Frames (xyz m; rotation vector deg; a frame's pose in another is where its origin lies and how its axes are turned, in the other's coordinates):
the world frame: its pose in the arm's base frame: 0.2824 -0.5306 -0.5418 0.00 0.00 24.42
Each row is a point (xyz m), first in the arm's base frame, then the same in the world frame.
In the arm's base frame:
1: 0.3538 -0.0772 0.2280
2: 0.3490 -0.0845 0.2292
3: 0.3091 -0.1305 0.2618
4: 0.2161 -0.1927 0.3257
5: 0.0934 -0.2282 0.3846
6: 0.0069 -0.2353 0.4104
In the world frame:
1: 0.2525 0.3833 0.7698
2: 0.2451 0.3787 0.7710
3: 0.1897 0.3533 0.8036
4: 0.0793 0.3351 0.8675
5: -0.0471 0.3535 0.9264
6: -0.1288 0.3828 0.9522

